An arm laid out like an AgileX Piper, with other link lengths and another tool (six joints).
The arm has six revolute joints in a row. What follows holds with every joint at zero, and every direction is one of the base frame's. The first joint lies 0.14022 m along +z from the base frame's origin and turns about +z. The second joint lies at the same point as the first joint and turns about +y. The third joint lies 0.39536 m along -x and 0.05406 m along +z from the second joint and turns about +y. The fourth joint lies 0.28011 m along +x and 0.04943 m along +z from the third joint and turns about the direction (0.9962, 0, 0.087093). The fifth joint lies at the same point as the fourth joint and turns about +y. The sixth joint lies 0.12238 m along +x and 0.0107 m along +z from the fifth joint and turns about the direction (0.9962, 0, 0.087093). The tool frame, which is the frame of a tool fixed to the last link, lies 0.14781 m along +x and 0.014 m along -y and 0.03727 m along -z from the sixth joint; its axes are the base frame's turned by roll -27.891, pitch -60.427 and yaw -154.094 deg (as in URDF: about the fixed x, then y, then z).
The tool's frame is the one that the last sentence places.
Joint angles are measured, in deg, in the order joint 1, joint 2, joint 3, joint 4, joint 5, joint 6. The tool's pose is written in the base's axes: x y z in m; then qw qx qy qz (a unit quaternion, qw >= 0). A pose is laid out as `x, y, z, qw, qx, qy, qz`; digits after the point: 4 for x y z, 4 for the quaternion.
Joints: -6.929 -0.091 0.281 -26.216 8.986 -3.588
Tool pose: 0.1383, -0.0724, 0.1906, 0.1524, 0.5889, 0.0642, 0.7911
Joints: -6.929 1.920 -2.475 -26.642 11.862 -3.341
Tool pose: 0.1359, -0.0782, 0.1999, 0.1598, 0.6022, 0.0586, 0.7800
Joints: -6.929 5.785 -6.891 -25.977 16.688 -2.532
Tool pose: 0.1330, -0.0855, 0.2107, 0.1615, 0.6293, 0.0377, 0.7593
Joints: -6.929 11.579 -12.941 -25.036 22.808 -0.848
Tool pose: 0.1317, -0.0931, 0.2254, 0.1598, 0.6648, 0.0058, 0.7297
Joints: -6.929 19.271 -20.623 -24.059 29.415 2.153
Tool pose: 0.1360, -0.0996, 0.2468, 0.1542, 0.7015, -0.0378, 0.6948
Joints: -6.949 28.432 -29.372 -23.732 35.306 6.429
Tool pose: 0.1510, -0.1056, 0.2743, 0.1495, 0.7313, -0.0867, 0.6598
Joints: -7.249 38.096 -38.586 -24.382 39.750 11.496
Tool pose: 0.1784, -0.1137, 0.3057, 0.1509, 0.7478, -0.1362, 0.6320
